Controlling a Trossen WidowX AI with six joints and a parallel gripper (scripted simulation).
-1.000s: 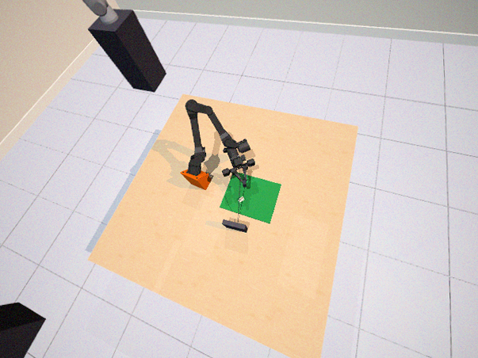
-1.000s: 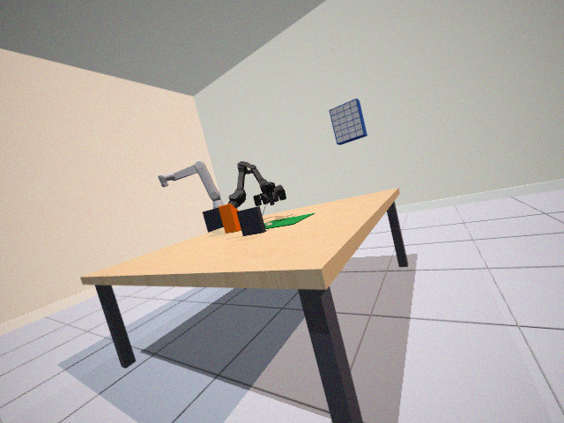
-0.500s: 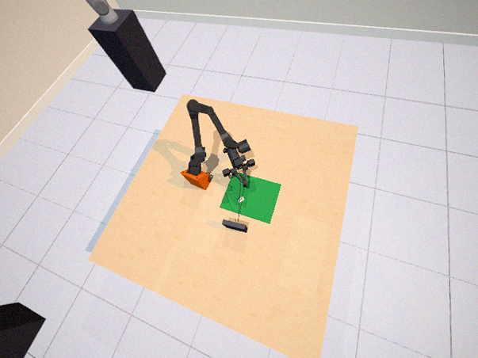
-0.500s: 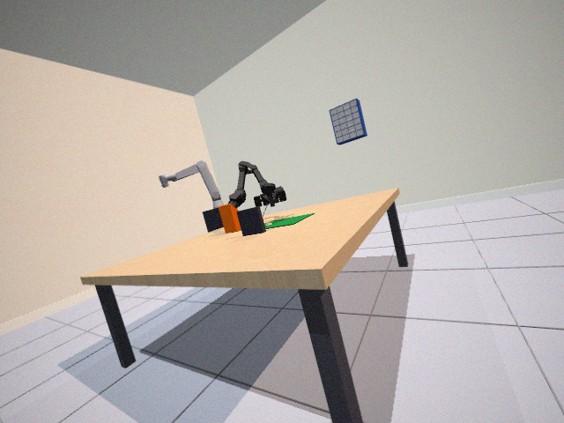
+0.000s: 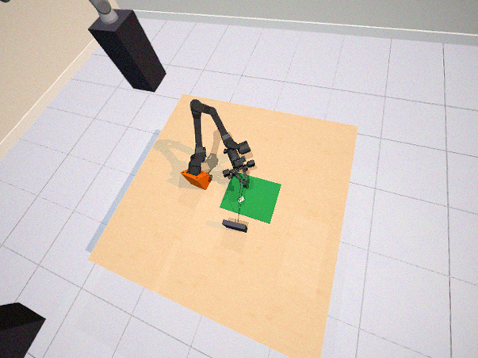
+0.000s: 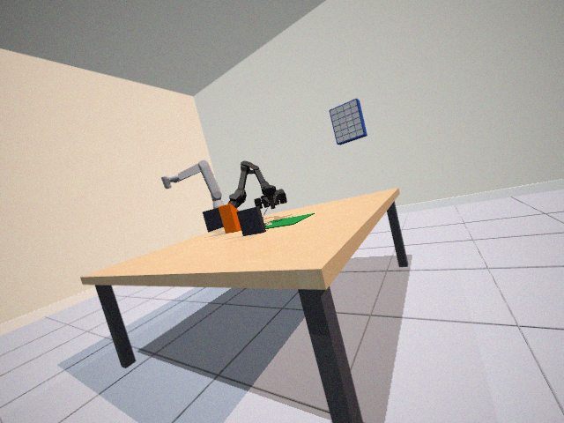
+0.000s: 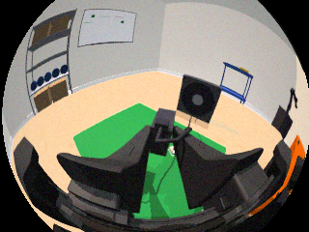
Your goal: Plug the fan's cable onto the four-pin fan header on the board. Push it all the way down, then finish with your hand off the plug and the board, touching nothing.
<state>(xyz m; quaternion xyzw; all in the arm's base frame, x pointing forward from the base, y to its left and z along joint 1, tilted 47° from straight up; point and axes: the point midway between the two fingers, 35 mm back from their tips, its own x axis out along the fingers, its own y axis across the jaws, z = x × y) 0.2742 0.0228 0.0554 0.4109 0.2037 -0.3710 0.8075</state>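
Now: the green board 40 mm ahead of my gripper tip, 30 mm to the right of it and 120 mm below it. The rest, counted from my gripper tip: four-pin fan header: 10 mm behind, 70 mm to the right, 110 mm below; then black fan: 20 mm ahead, 230 mm to the right, 50 mm below; then black fan plug: 10 mm below.
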